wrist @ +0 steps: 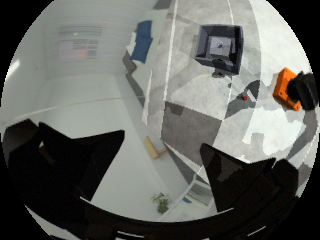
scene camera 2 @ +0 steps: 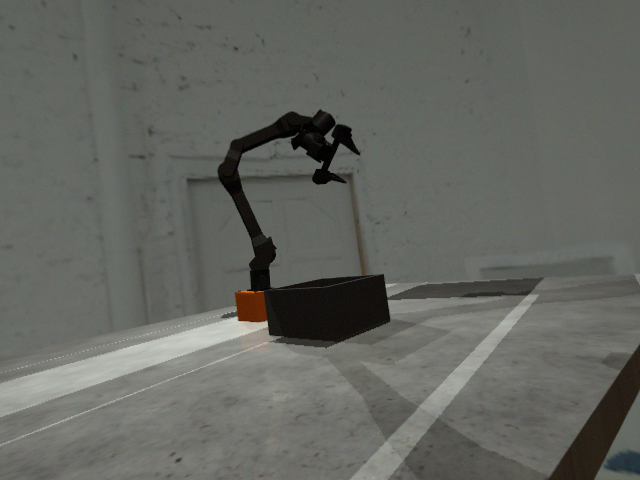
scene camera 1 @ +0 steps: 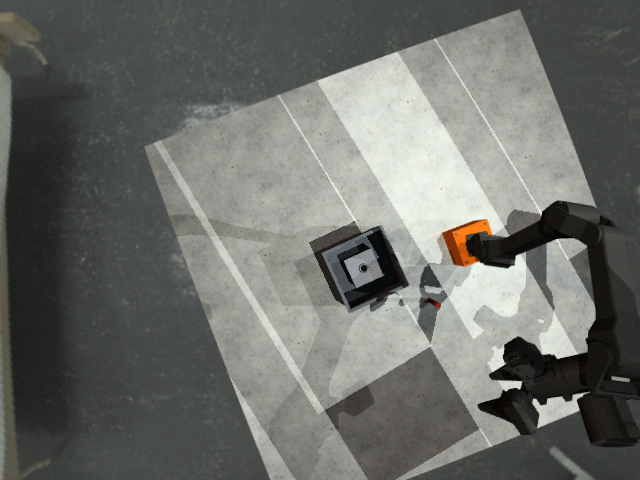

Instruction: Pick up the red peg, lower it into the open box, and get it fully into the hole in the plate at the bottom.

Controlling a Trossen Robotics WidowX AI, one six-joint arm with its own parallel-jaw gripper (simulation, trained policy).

Labels:
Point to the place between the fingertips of the gripper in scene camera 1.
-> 484, 391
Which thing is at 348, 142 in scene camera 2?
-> The gripper.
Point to a dark box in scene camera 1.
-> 394, 279

